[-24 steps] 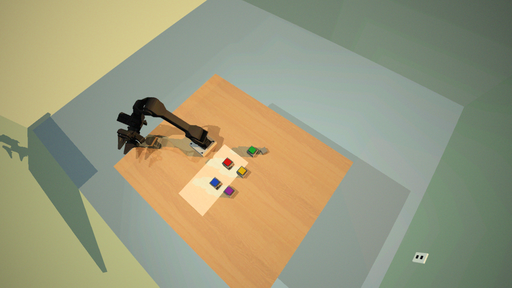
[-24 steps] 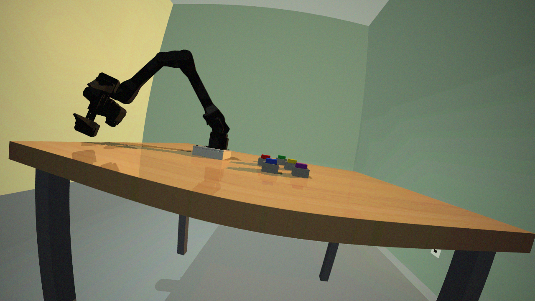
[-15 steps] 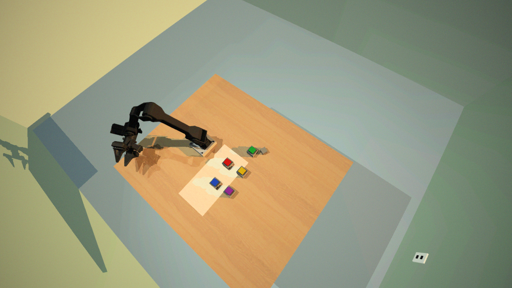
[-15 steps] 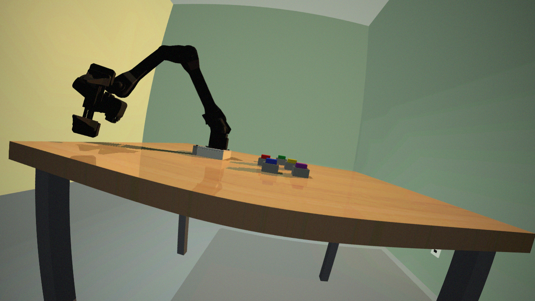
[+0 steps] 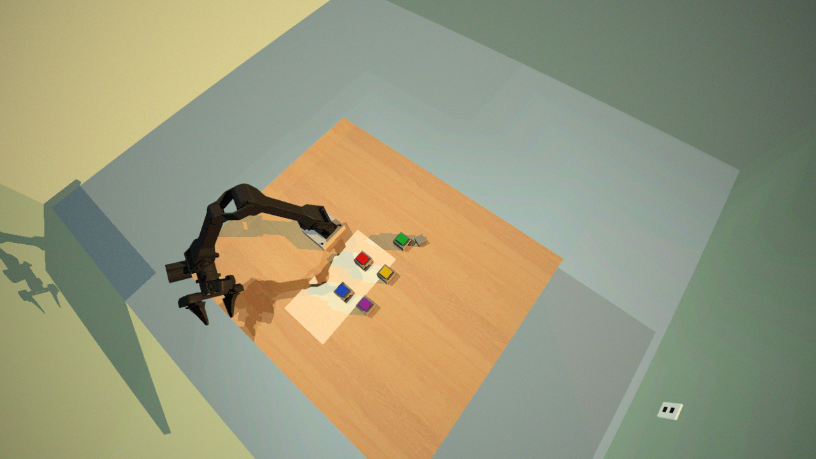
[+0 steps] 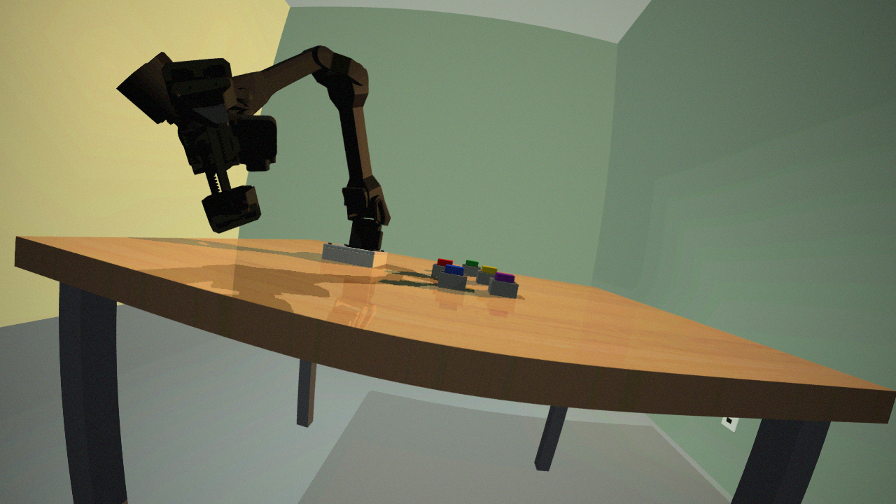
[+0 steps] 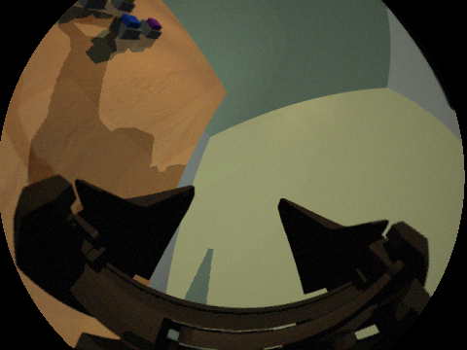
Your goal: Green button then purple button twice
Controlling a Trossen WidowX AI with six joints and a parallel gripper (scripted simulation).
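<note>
My gripper tip is 270 mm short of the green button, 580 mm to the right of it and 80 mm above it. The rest, counted from my gripper tip: red button (200 mm ahead, 440 mm to the left, 80 mm below); then blue button (220 mm ahead, 310 mm to the left, 80 mm below); then purple button (310 mm ahead, 320 mm to the left, 80 mm below).
</note>
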